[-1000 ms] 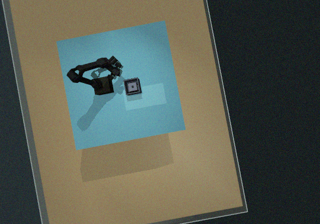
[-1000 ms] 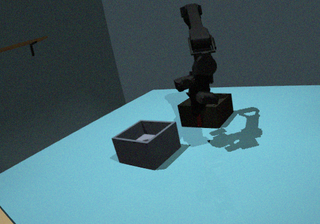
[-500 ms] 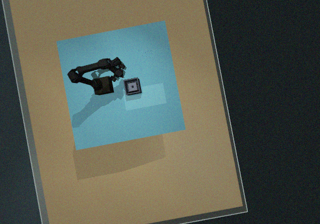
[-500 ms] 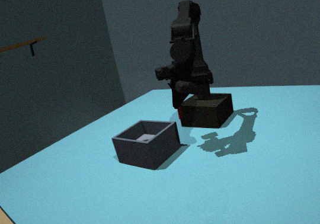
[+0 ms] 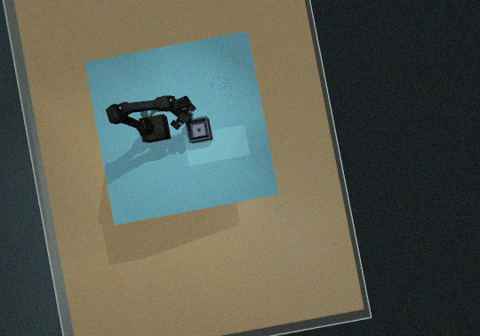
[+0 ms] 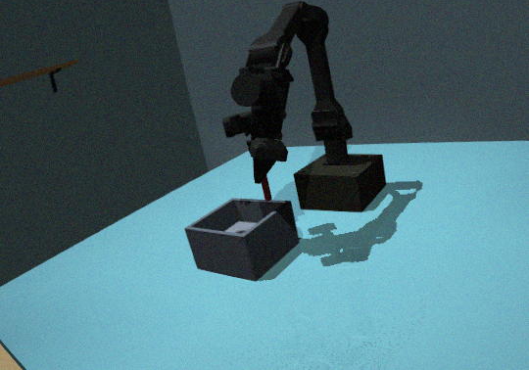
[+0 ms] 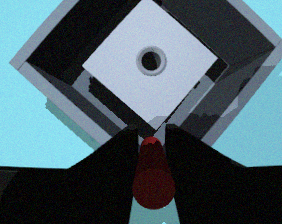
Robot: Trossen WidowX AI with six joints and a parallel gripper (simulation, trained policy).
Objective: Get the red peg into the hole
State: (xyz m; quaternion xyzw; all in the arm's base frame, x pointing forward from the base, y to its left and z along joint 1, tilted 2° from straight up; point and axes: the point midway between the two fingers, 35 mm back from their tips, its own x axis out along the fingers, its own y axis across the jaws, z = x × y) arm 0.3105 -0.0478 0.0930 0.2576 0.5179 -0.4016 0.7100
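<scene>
The red peg is 10 mm behind my gripper tip and 10 mm to the left of it. The rest, counted from my gripper tip: pale plate 20 mm ahead, 50 mm to the right, 110 mm below; then dark box 20 mm ahead, 50 mm to the right, 130 mm below.
</scene>
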